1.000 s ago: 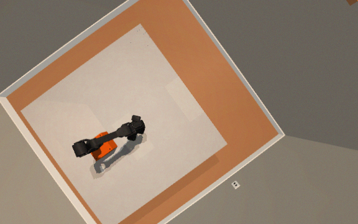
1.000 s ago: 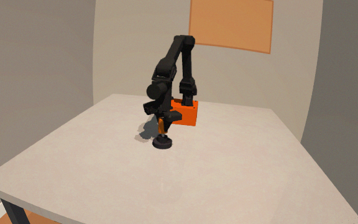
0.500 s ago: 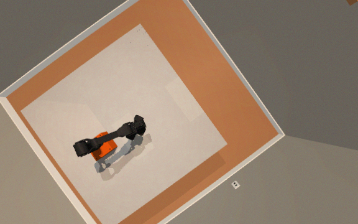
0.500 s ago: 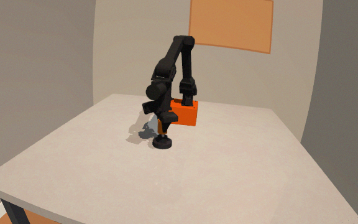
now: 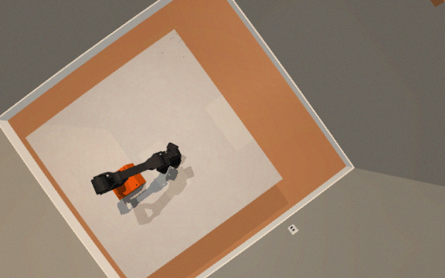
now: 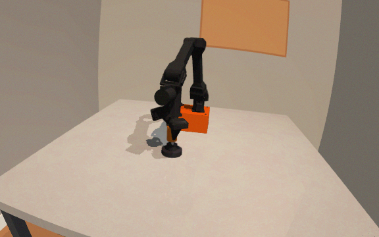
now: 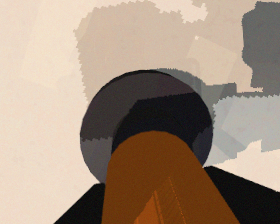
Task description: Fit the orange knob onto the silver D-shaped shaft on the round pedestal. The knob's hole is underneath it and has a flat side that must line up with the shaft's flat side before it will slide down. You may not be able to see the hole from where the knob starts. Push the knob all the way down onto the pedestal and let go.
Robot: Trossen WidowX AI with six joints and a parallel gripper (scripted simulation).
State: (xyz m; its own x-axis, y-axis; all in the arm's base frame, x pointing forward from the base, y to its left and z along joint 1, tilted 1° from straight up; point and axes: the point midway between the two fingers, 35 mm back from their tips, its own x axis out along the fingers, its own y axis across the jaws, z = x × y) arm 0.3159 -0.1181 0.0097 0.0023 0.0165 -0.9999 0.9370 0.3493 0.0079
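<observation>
My gripper tip is now 30 mm below the orange knob. The rest, counted from my gripper tip: round dark pedestal: 40 mm below.
</observation>
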